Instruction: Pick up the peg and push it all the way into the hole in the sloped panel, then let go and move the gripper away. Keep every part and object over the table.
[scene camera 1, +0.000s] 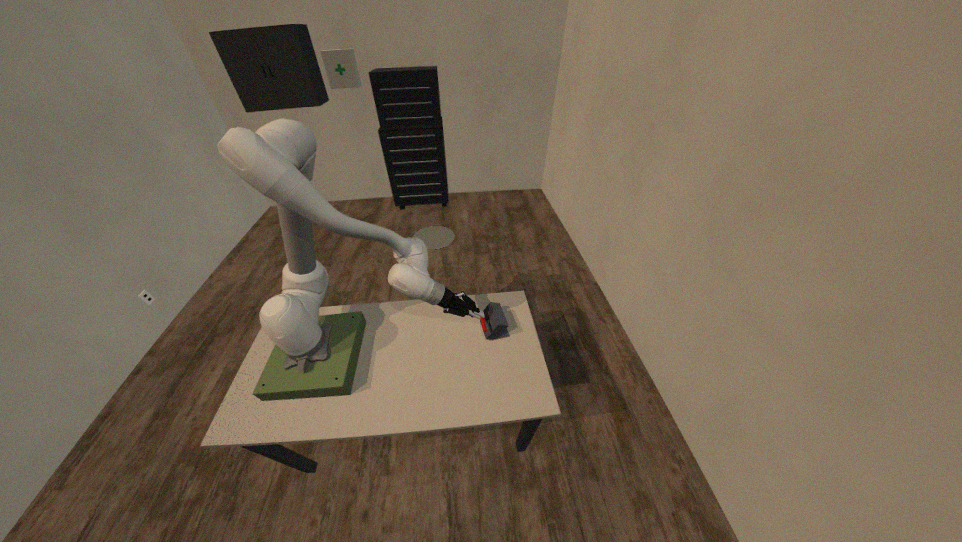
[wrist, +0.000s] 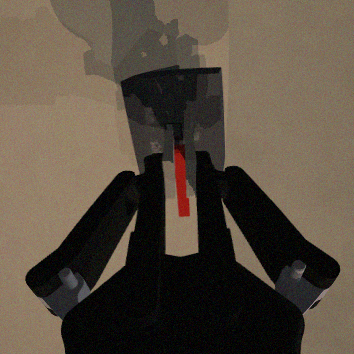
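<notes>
The red peg is held between the fingertips of my gripper, which is shut on it. The dark grey block with the sloped panel stands on the table, and its sloped face is towards the gripper. In the wrist view the peg's far end is in line with the dark hole in the panel, between the grey fingertips. The fingertips and shadow hide the hole's edge, so I cannot tell if the peg's tip is inside it.
The pale table carries the green base plate with the arm's foot at the left. The sloped block is near the table's right edge and back edge. A black drawer cabinet stands on the floor by the back wall.
</notes>
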